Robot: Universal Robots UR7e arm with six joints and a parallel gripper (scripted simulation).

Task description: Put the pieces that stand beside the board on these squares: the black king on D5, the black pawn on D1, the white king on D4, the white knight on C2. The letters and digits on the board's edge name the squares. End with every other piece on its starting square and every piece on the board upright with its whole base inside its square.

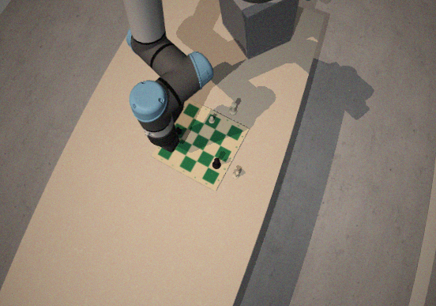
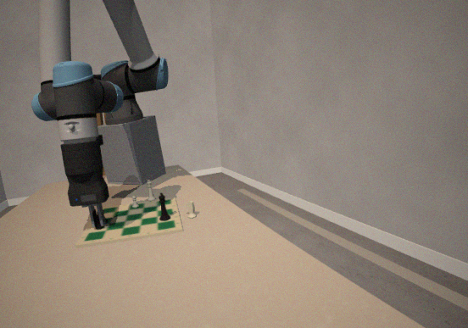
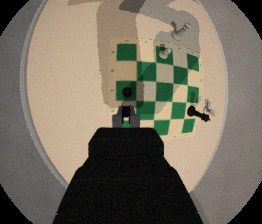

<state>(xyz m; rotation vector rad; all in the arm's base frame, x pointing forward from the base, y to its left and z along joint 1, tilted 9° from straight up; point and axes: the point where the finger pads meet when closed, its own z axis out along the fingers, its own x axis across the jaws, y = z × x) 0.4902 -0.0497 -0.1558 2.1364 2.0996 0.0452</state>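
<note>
My hand is 17 cm past the white king and 12 cm to the right of it. The rest, counted from my hand: board (4 cm behind, 8 cm to the left, 3 cm below); then small white piece (11 cm behind, 7 cm to the left, 1 cm below); then black king (1 cm ahead, 15 cm to the left, 1 cm above).
</note>
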